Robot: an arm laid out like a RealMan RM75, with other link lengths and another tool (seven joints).
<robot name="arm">
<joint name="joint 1" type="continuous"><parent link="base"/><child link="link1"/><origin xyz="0 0 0.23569"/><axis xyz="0 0 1"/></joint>
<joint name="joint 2" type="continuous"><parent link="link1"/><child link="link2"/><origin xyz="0 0 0"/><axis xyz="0 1 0"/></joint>
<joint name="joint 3" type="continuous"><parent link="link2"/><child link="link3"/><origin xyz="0 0 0.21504"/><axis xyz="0 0 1"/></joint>
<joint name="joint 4" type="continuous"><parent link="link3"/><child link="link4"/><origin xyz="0 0 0"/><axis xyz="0 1 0"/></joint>
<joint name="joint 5" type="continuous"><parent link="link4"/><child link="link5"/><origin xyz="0 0 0.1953"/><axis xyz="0 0 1"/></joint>
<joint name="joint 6" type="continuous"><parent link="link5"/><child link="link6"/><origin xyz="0 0 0"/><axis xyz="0 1 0"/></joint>
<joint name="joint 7" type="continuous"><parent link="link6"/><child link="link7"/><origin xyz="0 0 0.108"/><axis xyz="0 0 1"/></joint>
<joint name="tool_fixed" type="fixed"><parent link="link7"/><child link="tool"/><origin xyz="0.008 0.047 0.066" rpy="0.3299 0 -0.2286"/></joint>
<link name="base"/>
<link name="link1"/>
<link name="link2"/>
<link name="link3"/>
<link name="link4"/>
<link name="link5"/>
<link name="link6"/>
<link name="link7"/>
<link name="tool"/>
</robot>
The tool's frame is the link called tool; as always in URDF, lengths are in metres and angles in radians. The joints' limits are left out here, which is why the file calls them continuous.
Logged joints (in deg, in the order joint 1, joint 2, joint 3, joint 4, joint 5, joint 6, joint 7), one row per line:
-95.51, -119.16, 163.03, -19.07, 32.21, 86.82, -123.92
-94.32, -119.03, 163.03, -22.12, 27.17, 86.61, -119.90
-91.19, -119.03, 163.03, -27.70, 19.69, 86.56, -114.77
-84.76, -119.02, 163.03, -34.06, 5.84, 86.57, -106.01
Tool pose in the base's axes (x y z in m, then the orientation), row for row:
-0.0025, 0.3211, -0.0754, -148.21, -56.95, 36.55
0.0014, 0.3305, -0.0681, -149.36, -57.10, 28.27
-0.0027, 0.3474, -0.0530, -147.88, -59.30, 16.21
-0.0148, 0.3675, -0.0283, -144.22, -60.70, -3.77
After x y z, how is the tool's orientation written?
As a rotation vector, in degrees.
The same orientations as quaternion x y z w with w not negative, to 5 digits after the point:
-0.89959, -0.34567, 0.22185, 0.14843
-0.90896, -0.34749, 0.17204, 0.15314
-0.90957, -0.36474, 0.09970, 0.17237
-0.90215, -0.37970, -0.02358, 0.20348

